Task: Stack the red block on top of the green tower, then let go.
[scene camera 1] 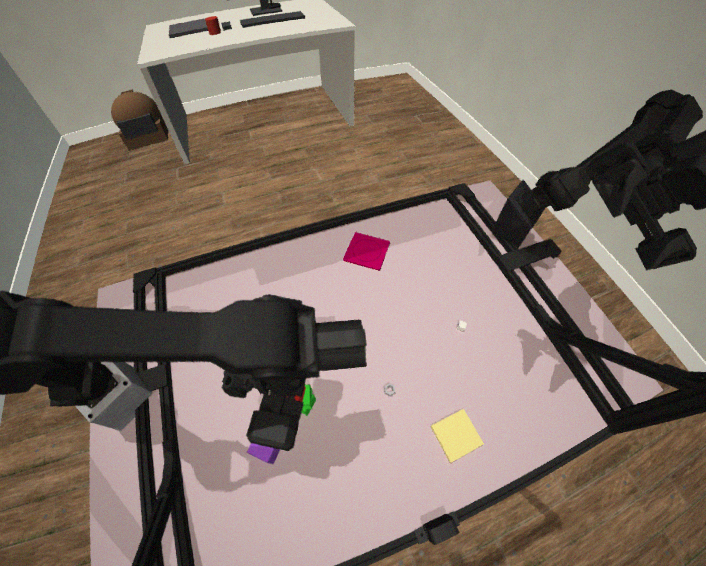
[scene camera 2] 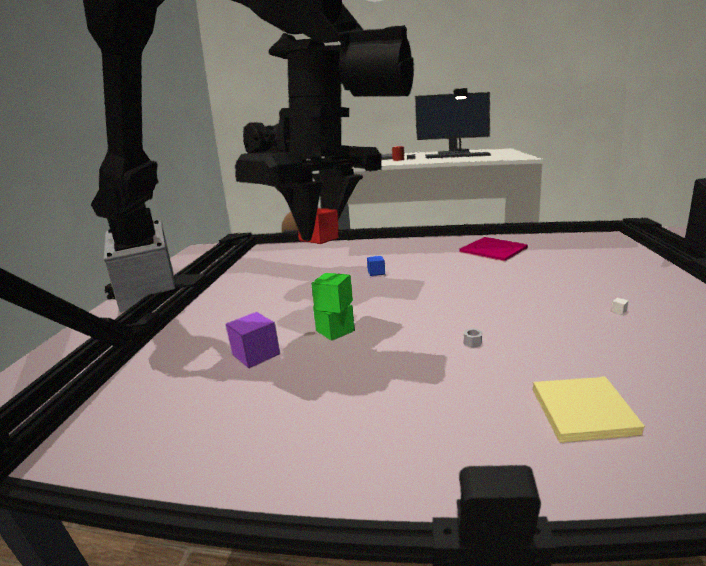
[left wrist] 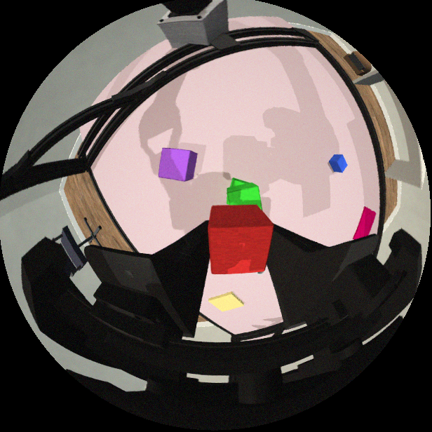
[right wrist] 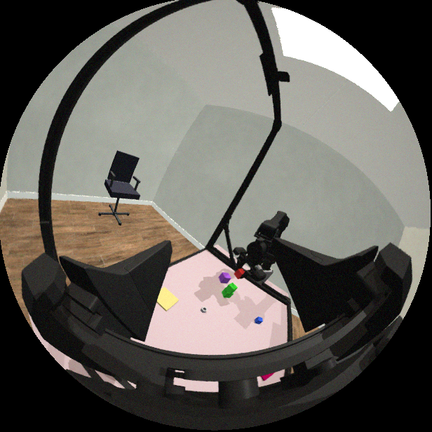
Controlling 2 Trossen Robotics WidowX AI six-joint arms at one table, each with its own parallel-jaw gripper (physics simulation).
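Places are measured from the left arm's base along level axes (x back, y right, z up), in centimetres.
Where they show: left gripper, fingertip midpoint: (scene camera 1: 292, 395) (scene camera 2: 317, 237); right gripper, fingertip midpoint: (scene camera 1: 634, 242); left arm's base at its link origin: (scene camera 1: 94, 384) (scene camera 2: 134, 238); right arm's base at its link origin: (scene camera 1: 528, 203).
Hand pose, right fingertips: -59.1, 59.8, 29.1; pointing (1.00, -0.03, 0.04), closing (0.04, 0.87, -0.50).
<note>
Things, the pixels of their top centre, and the offset from my right fingertips, as dx, dy, dz. "pt": a spot on its surface instead.
- red block at its top centre: (scene camera 2: 316, 210) +35.9, -28.5, -23.6
- green tower at its top centre: (scene camera 2: 331, 278) (scene camera 1: 299, 395) +34.7, -29.3, -32.7
- purple cube at its top centre: (scene camera 2: 249, 322) (scene camera 1: 262, 445) +45.7, -29.2, -35.7
- small blue cube at its top centre: (scene camera 2: 375, 258) +20.2, -45.7, -37.5
- grey nut at its top centre: (scene camera 2: 473, 332) (scene camera 1: 390, 388) +21.8, -17.4, -38.8
- white cube at its top centre: (scene camera 2: 620, 300) (scene camera 1: 462, 324) -0.2, -12.4, -38.6
- yellow pad at its top centre: (scene camera 2: 585, 402) (scene camera 1: 457, 434) +21.2, -1.5, -39.2
- magenta square at a spot on its surface: (scene camera 1: 366, 251) pt -4.2, -42.8, -39.4
The red block (scene camera 2: 325, 225) (left wrist: 239, 247) (right wrist: 239, 273) is held between the fingers of my left gripper (scene camera 2: 322, 226) (left wrist: 234, 225), which is shut on it. In scene camera 1, a sliver of the red block (scene camera 1: 298, 397) shows beside the gripper. The green tower (scene camera 2: 332, 305) (left wrist: 244, 193) (right wrist: 229, 290) (scene camera 1: 308, 400) is two stacked green blocks, the upper one slightly turned. The red block is higher than the tower and apart from it in scene camera 2. My right gripper (right wrist: 222, 245) is open and empty, high off to the right side; its fingertips are wide apart.
A purple cube (scene camera 1: 264, 452) (scene camera 2: 252, 340) (left wrist: 178, 164) lies near the tower. A small blue cube (scene camera 2: 375, 265) (left wrist: 338, 163), a grey nut (scene camera 1: 389, 389) (scene camera 2: 472, 337), a white cube (scene camera 1: 462, 325), a yellow pad (scene camera 1: 457, 436) and a magenta square (scene camera 1: 366, 251) lie on the table. Black rails edge it.
</note>
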